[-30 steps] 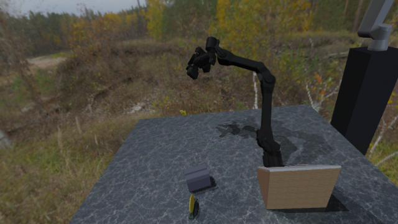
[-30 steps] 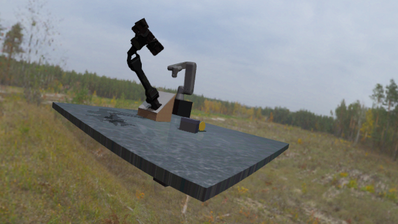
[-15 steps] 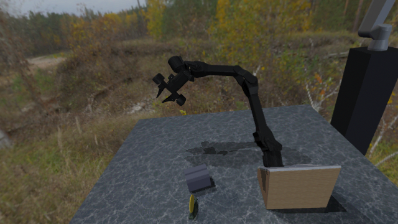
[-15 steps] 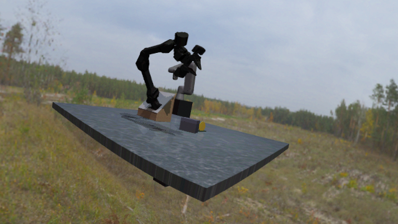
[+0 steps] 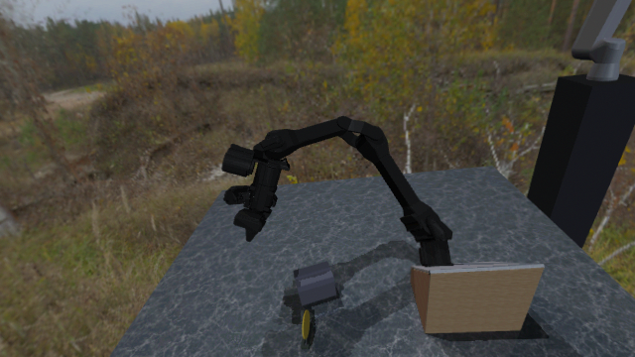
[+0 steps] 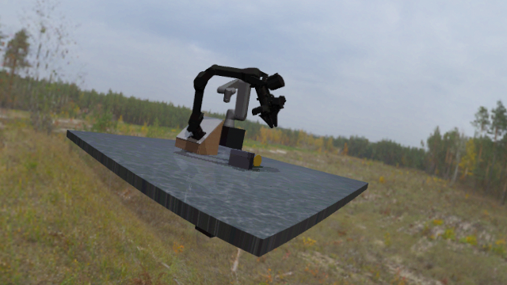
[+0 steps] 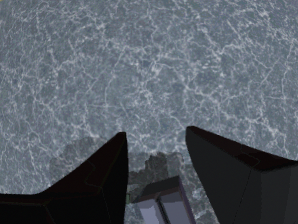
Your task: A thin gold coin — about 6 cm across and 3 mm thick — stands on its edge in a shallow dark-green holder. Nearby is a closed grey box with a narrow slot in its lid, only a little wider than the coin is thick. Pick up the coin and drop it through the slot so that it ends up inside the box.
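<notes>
Now: gripper tip 130 mm past the gold coin, 120 mm to the right of it and 180 mm above it.
</notes>
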